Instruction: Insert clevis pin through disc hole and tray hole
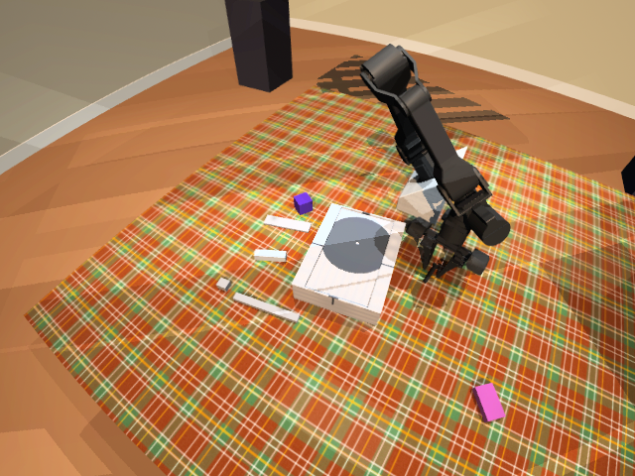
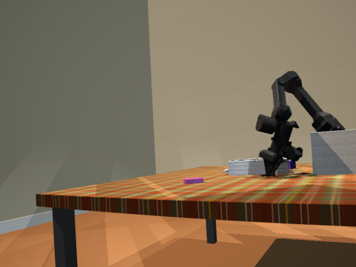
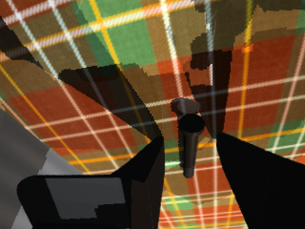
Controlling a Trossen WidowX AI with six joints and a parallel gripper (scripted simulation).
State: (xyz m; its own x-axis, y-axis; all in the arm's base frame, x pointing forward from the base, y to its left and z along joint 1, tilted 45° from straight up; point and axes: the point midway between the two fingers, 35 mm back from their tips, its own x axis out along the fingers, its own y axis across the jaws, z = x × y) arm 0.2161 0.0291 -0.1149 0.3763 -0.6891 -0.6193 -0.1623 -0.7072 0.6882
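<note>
Right now my gripper tip is 10 mm short of the dark clevis pin. From my gripper tip the other things lie so: pink block: 220 mm ahead, 190 mm to the left, 10 mm above; then steel tray: 80 mm ahead, 170 mm to the right, 40 mm above; then grey aluminium disc: 50 mm ahead, 180 mm to the right, 50 mm above.
</note>
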